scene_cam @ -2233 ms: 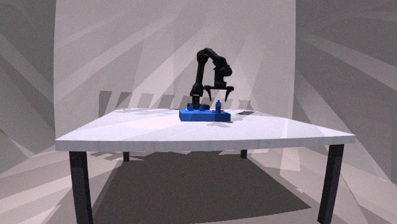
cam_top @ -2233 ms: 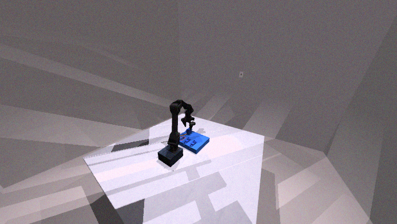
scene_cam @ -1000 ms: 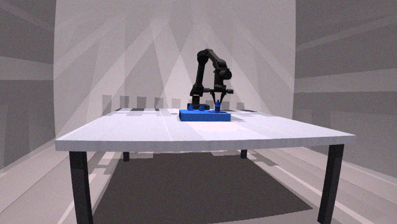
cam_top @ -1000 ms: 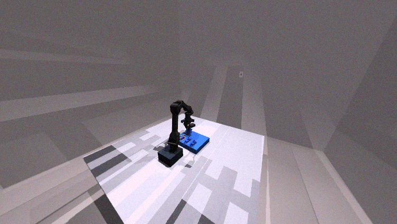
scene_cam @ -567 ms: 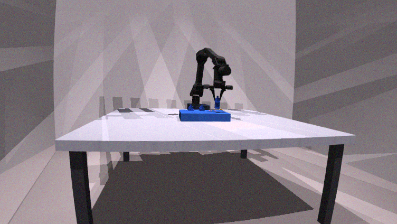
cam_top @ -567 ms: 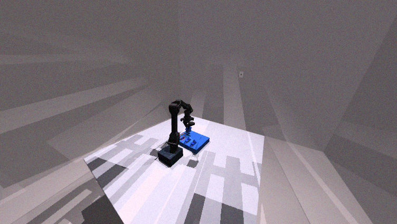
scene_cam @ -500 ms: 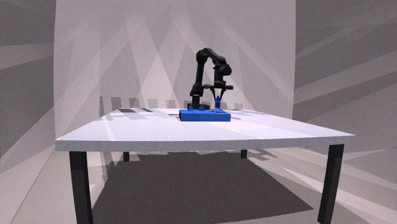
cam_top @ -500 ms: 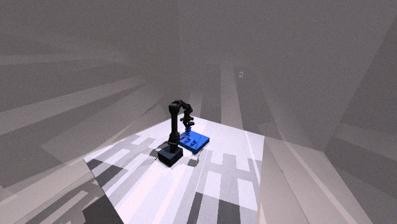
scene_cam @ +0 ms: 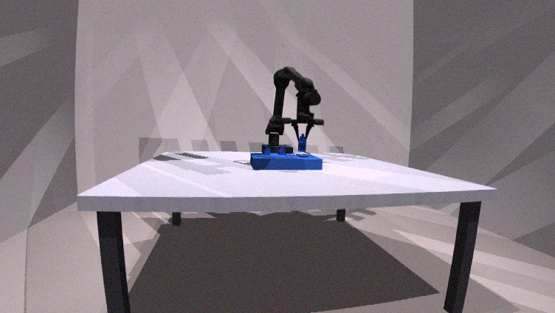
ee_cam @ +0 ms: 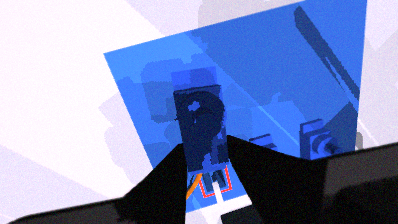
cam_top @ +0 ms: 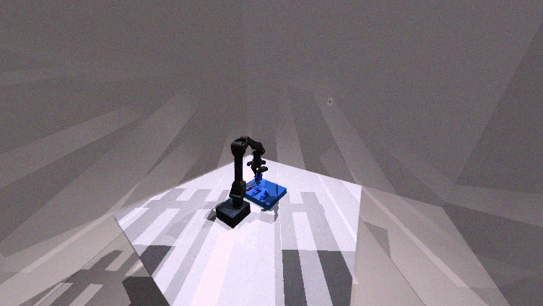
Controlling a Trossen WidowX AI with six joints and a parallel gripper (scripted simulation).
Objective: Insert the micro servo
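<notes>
The blue deck lies 10 cm below my gripper tip, 8 cm to the right of it and 1 cm ahead of it.
</notes>
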